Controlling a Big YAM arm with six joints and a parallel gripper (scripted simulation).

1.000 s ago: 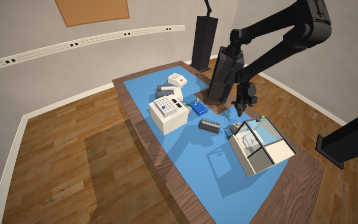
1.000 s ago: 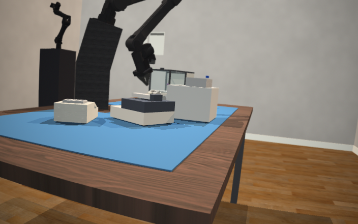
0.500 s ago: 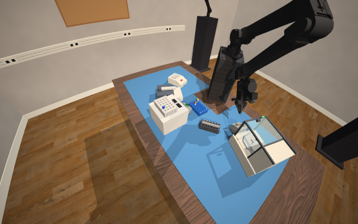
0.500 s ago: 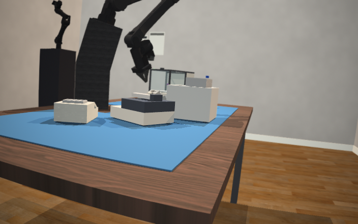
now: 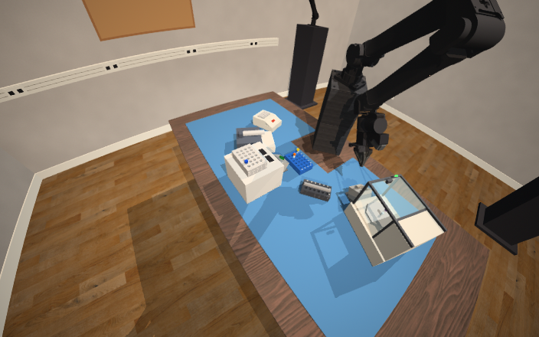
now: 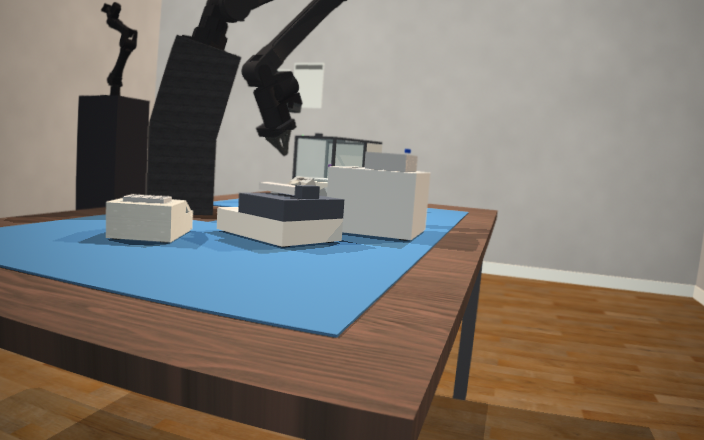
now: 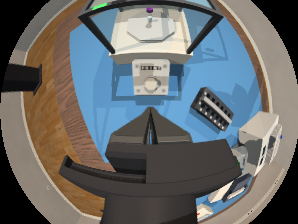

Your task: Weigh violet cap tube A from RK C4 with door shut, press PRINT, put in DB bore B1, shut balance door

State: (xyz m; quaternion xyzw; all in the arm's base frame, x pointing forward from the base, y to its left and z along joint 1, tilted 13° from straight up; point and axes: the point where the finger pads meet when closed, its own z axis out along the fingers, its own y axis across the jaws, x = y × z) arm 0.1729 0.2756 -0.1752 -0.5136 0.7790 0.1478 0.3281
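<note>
Right now the balance door is 70 mm ahead of my hand, 150 mm to the left of it and 50 mm above it. From my hand the other things lie so: blue rack RK: 100 mm ahead, 260 mm to the right, 140 mm below; round white print key: 20 mm ahead, 40 mm to the left, 90 mm below; dark magnet block: 160 mm ahead, 80 mm to the right, 140 mm below.
</note>
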